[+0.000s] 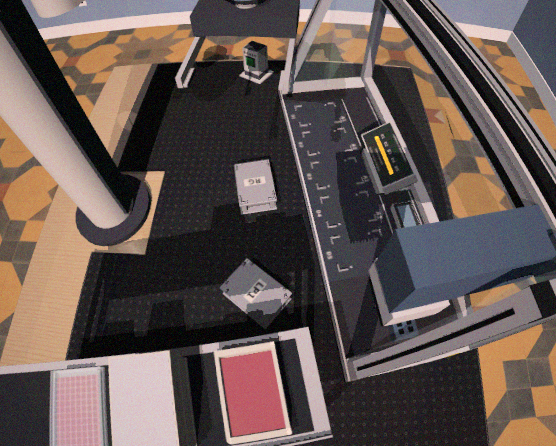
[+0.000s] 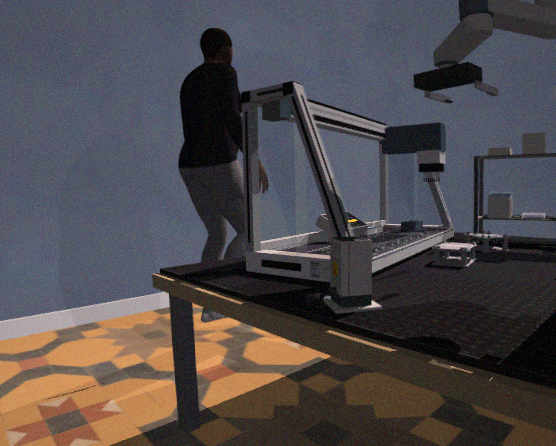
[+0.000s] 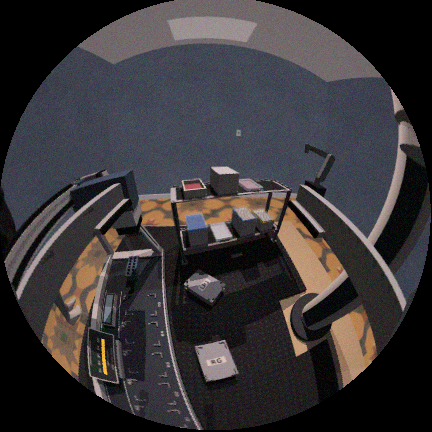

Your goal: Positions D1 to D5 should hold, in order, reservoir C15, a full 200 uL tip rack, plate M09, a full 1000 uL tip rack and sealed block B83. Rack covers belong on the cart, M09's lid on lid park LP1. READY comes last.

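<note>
My gripper point(image 1: 234, 82) point(image 2: 464, 94) point(image 3: 207, 190) is open and empty, high above the table. The deck point(image 1: 322, 122) point(image 3: 142, 295) shows the bracket marks of D1 to D5 with no labware in them. On the cart's top shelf stand a reservoir with red contents point(image 1: 255, 392) point(image 3: 193, 186), a pale box point(image 1: 142, 400) point(image 3: 224, 181) and a pink gridded plate point(image 1: 77, 410) point(image 3: 250, 185). Below are a blue-topped box point(image 3: 197, 231), a low white plate point(image 3: 220, 231), a blue-and-white-topped rack point(image 3: 244, 222) and a yellow-edged rack point(image 3: 263, 219). Their names are unreadable. Lid park LP1 point(image 1: 250, 305) point(image 3: 204, 294) bears no lid.
Stand RG point(image 1: 254, 194) point(image 3: 216, 370) is beside the deck. A yellow-barred screen point(image 1: 387, 157) point(image 3: 103, 355) stands behind D positions. A blue pipetting head point(image 1: 465, 255) point(image 2: 415, 138) hangs over the deck's end. A small device point(image 1: 256, 60) point(image 2: 351, 272) and a person point(image 2: 210, 115) also show.
</note>
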